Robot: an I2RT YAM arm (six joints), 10 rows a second.
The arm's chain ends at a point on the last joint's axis. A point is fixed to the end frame.
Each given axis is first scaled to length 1.
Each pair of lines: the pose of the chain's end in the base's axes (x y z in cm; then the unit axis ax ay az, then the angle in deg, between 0 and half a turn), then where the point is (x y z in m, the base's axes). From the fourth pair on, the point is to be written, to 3 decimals.
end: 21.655, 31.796, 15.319, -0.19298, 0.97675, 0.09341, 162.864
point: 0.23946 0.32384 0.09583
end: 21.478, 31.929, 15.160, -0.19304, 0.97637, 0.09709, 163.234
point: 0.23724 0.32555 0.09411
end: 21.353, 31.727, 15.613, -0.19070, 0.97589, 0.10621, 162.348
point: 0.23666 0.32467 0.09904
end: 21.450, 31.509, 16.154, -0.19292, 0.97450, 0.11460, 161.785
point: 0.238 0.324 0.105
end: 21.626, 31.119, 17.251, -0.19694, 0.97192, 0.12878, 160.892
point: 0.240 0.322 0.116
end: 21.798, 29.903, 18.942, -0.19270, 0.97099, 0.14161, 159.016
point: 0.244 0.311 0.134
